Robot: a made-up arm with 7 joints. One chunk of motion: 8 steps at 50 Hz.
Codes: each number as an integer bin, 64 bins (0 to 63) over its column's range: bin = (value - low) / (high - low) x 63, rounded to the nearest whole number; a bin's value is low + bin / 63 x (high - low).
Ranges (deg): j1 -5..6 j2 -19..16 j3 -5..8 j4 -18..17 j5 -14..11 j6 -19..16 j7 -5..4
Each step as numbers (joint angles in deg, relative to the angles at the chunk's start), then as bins.
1 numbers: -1.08 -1.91 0.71 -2.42 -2.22 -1.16 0.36
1 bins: 22 31 28 28 30 32 38
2 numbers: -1.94 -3.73 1.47 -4.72 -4.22 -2.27 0.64
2 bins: 18 27 31 24 25 30 39
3 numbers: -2.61 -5.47 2.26 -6.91 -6.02 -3.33 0.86
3 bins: 14 24 35 20 20 28 41
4 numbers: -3.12 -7.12 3.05 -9.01 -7.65 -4.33 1.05
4 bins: 11 21 39 16 16 26 42
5 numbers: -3.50 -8.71 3.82 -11.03 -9.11 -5.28 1.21
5 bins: 9 19 43 13 12 25 43
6 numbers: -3.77 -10.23 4.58 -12.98 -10.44 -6.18 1.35
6 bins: 7 16 46 9 9 23 44
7 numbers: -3.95 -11.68 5.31 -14.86 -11.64 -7.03 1.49
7 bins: 6 13 50 6 6 22 45
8 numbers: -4.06 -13.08 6.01 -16.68 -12.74 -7.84 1.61
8 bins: 5 11 53 2 3 20 46
